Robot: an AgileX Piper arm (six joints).
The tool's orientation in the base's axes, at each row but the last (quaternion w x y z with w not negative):
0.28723, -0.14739, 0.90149, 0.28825
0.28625, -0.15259, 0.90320, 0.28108
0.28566, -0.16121, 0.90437, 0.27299
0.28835, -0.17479, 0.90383, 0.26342
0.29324, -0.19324, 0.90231, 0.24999
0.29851, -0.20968, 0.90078, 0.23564
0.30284, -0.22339, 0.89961, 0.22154
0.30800, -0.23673, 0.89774, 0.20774
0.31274, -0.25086, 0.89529, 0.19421
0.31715, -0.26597, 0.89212, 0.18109
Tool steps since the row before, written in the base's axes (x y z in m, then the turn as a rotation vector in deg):
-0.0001, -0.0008, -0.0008, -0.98, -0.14, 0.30
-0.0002, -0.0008, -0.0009, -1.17, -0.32, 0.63
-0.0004, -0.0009, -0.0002, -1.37, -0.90, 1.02
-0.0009, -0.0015, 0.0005, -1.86, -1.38, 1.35
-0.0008, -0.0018, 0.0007, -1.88, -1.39, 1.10
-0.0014, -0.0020, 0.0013, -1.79, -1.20, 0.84
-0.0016, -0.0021, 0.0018, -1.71, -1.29, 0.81
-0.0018, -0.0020, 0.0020, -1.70, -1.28, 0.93
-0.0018, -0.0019, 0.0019, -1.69, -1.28, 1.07
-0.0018, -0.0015, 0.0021, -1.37, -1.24, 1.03
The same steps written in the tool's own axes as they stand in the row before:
0.0006, -0.0009, 0.0000, 0.61, 0.44, -0.71
0.0008, -0.0009, 0.0000, 0.58, 0.52, -1.12
0.0006, -0.0006, -0.0006, 0.58, 0.30, -1.82
0.0006, -0.0006, -0.0016, 0.84, 0.27, -2.53
0.0005, -0.0008, -0.0019, 1.01, 0.19, -2.37
0.0007, -0.0005, -0.0026, 1.06, 0.22, -2.04
0.0006, -0.0004, -0.0031, 1.05, 0.10, -2.03
0.0005, -0.0002, -0.0033, 0.96, 0.13, -2.11
0.0006, -0.0001, -0.0032, 0.86, 0.15, -2.21
0.0003, 0.0002, -0.0031, 0.66, -0.02, -2.01

